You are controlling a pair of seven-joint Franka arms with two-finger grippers.
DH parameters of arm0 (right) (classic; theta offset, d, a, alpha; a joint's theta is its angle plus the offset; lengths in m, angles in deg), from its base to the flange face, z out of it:
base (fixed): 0 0 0 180
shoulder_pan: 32.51 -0.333 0 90
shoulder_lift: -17.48 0 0 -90
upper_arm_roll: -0.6 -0.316 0.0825 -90
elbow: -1.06 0 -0.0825 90
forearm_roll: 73.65 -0.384 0 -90
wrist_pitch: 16.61 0 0.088 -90
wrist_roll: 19.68 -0.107 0 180
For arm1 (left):
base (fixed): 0 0 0 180
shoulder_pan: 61.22 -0.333 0 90
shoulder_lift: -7.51 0 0 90
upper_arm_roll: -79.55 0.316 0.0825 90
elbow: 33.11 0 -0.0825 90
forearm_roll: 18.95 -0.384 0 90
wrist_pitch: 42.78 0 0.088 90
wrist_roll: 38.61 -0.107 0 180
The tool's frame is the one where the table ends.
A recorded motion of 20 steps. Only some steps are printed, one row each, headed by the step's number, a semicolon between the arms.
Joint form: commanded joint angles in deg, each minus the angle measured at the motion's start. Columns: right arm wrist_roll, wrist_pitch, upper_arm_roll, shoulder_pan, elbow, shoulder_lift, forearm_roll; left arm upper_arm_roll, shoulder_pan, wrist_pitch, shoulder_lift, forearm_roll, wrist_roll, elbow.
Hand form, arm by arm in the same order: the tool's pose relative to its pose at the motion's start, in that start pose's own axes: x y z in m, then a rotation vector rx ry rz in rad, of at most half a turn. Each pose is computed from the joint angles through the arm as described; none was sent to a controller.
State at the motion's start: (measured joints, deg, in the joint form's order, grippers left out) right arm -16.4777 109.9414 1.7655 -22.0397 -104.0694 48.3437 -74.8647; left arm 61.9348 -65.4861 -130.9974 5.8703 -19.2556 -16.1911 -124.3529
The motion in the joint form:
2: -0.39 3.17 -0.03 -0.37 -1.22 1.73 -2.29; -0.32 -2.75 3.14 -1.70 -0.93 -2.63 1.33
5: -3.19 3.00 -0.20 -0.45 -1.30 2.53 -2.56; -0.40 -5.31 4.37 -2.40 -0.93 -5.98 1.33
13: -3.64 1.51 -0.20 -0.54 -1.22 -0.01 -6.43; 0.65 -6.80 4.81 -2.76 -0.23 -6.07 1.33
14: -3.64 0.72 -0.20 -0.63 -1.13 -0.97 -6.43; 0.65 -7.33 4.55 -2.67 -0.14 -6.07 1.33
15: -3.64 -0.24 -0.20 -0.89 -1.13 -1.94 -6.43; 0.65 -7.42 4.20 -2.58 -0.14 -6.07 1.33
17: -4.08 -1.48 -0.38 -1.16 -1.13 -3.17 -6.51; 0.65 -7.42 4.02 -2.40 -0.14 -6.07 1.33
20: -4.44 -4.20 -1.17 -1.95 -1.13 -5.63 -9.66; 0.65 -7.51 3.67 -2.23 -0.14 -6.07 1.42
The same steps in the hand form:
2: -0.0003 -0.0050 0.0238 0.0285 0.0053 0.0261; -0.0057 -0.0258 -0.0206 0.0243 0.0045 0.0012
5: -0.0014 -0.0077 0.0336 0.0330 -0.0138 0.0742; -0.0044 -0.0482 -0.0244 0.0302 -0.0060 0.0157
13: -0.0025 -0.0112 0.0070 0.0879 0.0067 0.1203; -0.0010 -0.0696 -0.0266 0.0184 -0.0121 -0.0259
14: -0.0033 -0.0126 -0.0032 0.0892 0.0112 0.1171; 0.0012 -0.0740 -0.0261 0.0154 -0.0100 -0.0349
15: -0.0051 -0.0159 -0.0124 0.0901 0.0111 0.1109; 0.0026 -0.0746 -0.0259 0.0138 -0.0057 -0.0364
17: -0.0075 -0.0213 -0.0239 0.0935 0.0101 0.1095; 0.0040 -0.0745 -0.0246 0.0128 -0.0058 -0.0363
20: -0.0137 -0.0416 -0.0467 0.1455 0.0030 0.1134; 0.0058 -0.0752 -0.0244 0.0107 -0.0014 -0.0378

